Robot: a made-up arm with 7 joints.
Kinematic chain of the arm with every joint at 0, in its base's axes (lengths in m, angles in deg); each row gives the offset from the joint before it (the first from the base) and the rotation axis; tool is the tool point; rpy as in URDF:
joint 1: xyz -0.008 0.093 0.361 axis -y
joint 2: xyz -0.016 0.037 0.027 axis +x
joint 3: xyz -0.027 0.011 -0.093 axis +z
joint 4: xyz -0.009 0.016 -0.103 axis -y
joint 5: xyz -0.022 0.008 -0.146 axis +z
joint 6: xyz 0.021 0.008 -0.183 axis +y
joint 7: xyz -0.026 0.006 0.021 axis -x
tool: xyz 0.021 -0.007 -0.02 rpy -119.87 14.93 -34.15
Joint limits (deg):
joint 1: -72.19..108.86
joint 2: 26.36..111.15
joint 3: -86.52..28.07
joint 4: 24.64..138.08
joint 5: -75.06..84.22
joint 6: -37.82..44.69
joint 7: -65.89..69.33
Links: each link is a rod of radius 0.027 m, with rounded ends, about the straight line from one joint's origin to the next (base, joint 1, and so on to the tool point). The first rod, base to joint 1, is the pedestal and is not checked.
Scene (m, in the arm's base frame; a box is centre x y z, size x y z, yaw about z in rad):
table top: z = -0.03
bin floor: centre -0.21 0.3 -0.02 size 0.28 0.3 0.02 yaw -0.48
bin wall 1: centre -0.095 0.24 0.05 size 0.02 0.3 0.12 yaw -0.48
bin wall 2: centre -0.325 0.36 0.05 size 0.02 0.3 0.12 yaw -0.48
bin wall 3: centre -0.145 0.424 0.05 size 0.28 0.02 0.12 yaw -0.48
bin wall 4: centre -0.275 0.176 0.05 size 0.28 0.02 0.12 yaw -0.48
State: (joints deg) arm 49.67 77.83 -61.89 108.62 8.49 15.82 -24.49
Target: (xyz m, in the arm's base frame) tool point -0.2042 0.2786 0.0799
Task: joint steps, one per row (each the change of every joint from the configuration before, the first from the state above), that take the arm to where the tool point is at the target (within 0.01 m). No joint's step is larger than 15 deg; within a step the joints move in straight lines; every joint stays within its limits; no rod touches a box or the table.
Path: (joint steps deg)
1: -13.67 4.17 0.37 3.68 3.88 -5.03 -5.17
2: -13.68 4.16 0.37 3.69 3.87 -5.03 -5.18
3: -13.67 4.16 0.38 3.68 3.88 -5.03 -5.18
4: -13.68 4.17 0.37 3.68 3.87 -5.03 -5.17
5: -13.67 4.17 0.37 3.68 3.88 -5.03 -5.17
6: -13.68 4.16 0.37 3.69 3.88 -5.03 -5.18
7: -13.67 4.17 0.37 3.68 3.87 -5.03 -5.18
8: -13.68 4.16 0.37 3.68 3.88 -5.03 -5.17
9: 1.04 -3.23 -6.90 -7.82 -8.91 10.17 12.10
10: 1.03 -3.23 -6.90 -7.82 -8.90 10.17 12.09
11: 1.04 -3.23 -6.90 -7.82 -8.91 10.17 12.10
12: 1.04 -3.22 -6.90 -7.82 -8.90 10.17 12.10
13: 9.03 -13.96 0.00 -13.76 1.19 -0.71 -0.91
14: 9.04 -13.96 0.00 -13.76 1.19 -0.71 -0.92

